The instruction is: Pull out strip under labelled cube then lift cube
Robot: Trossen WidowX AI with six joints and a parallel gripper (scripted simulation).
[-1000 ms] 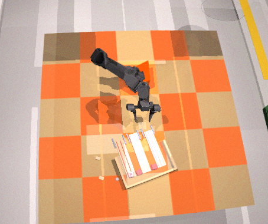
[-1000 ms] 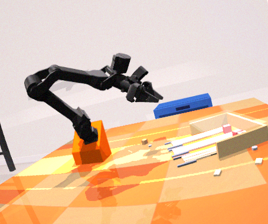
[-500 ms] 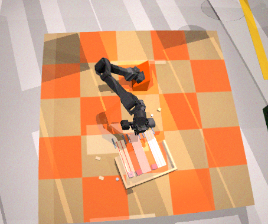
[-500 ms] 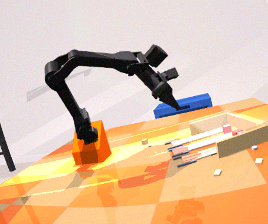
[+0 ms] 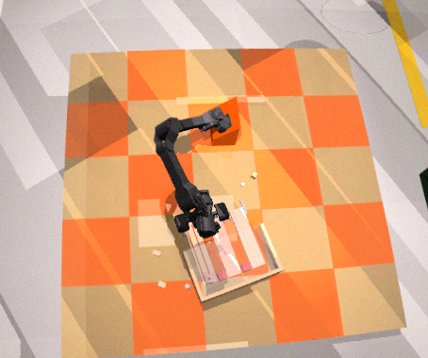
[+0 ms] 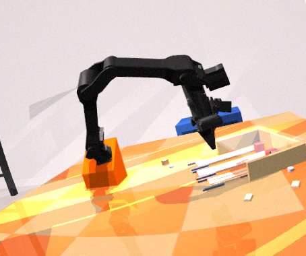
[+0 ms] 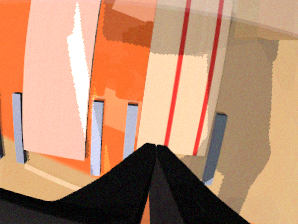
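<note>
Now: gripper tip 9 cm above the red-lined strip, 8 cm short of it and 1 cm to the left of it.
</note>
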